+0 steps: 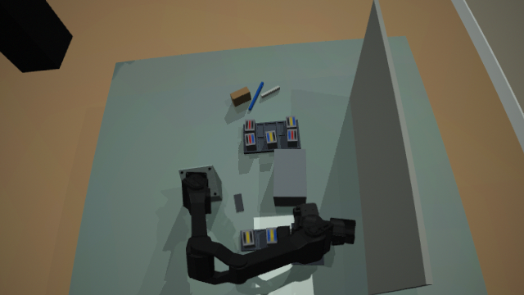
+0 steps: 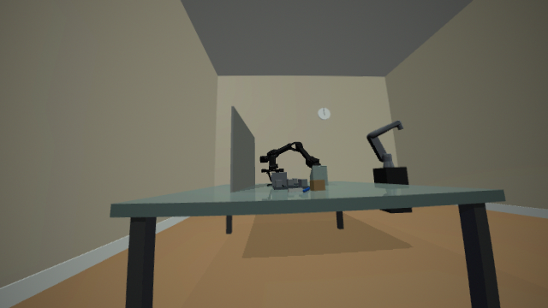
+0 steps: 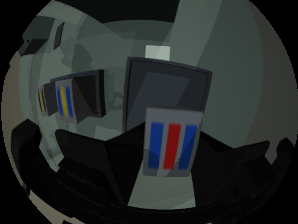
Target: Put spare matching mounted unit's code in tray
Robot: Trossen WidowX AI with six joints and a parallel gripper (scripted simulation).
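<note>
The spare lies 30 mm above my gripper tip. Also, from my gripper tip: tall grey panel: 190 mm to the left, 190 mm above, 180 mm ahead; then grey mounted unit: 210 mm to the left, 50 mm behind, 20 mm above; then dark tray: 30 mm below.
</note>
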